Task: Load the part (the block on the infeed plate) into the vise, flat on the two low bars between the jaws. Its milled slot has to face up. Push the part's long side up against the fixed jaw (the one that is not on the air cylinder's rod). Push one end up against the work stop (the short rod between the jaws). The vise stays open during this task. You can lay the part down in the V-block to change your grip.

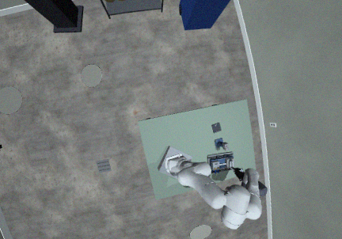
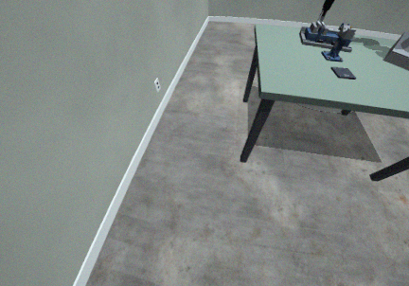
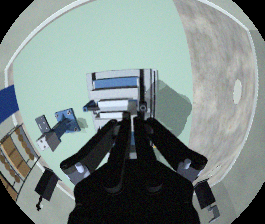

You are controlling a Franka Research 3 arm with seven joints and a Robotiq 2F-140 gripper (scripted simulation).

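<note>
My gripper is now 4 cm to the right of the part and 4 cm above it. The rest, counted from my hand: vise (7 cm behind, 3 cm to the left, 10 cm below).
</note>
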